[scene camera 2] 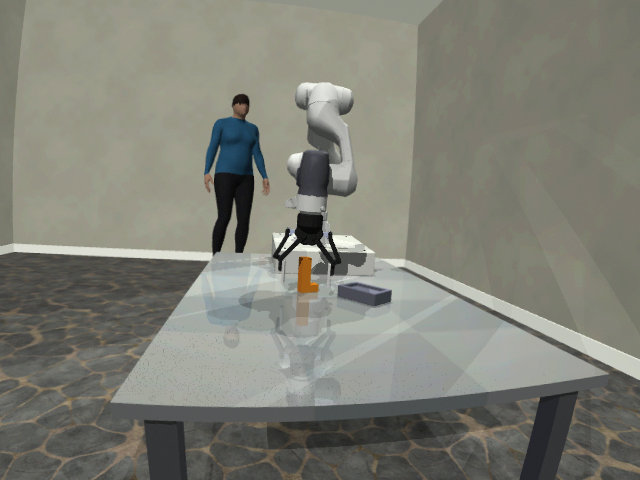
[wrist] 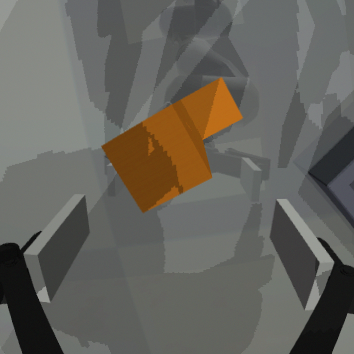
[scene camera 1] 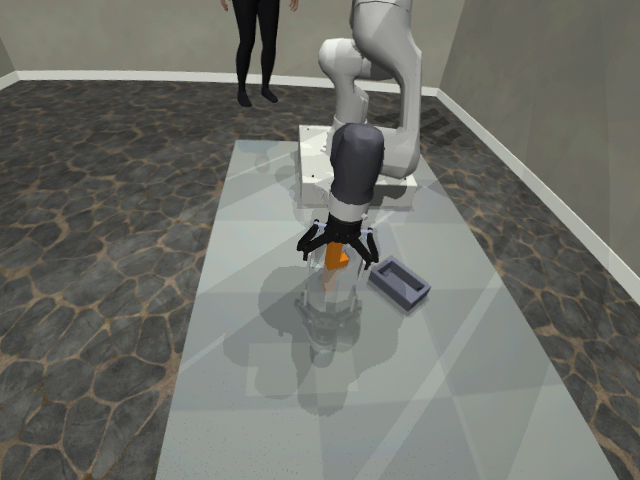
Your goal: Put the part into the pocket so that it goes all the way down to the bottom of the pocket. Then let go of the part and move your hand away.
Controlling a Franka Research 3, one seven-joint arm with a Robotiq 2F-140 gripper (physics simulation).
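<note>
The part, an orange L-shaped piece [scene camera 1: 333, 257] [scene camera 2: 305, 276] [wrist: 157, 165], stands upright on the table, its short foot low and pointing right in the scene views. My gripper [scene camera 1: 335, 268] [scene camera 2: 306, 272] [wrist: 179, 216] is open and points down above the part. Its two pads are at either side of the part, apart from it. In the wrist view the part lies above the line between the pads and is turned at a slant to them. The grey block with the pocket [scene camera 1: 387, 292] [scene camera 2: 360, 296] [wrist: 334, 159] lies right of the part; a corner shows in the wrist view.
The glossy table [scene camera 1: 258, 439] [scene camera 2: 361, 361] shows reflections and shadows of the arm. The white robot base [scene camera 1: 356, 193] [scene camera 2: 364, 263] is at the table's far end. A person [scene camera 1: 257, 41] [scene camera 2: 235, 149] stands behind the table at the left.
</note>
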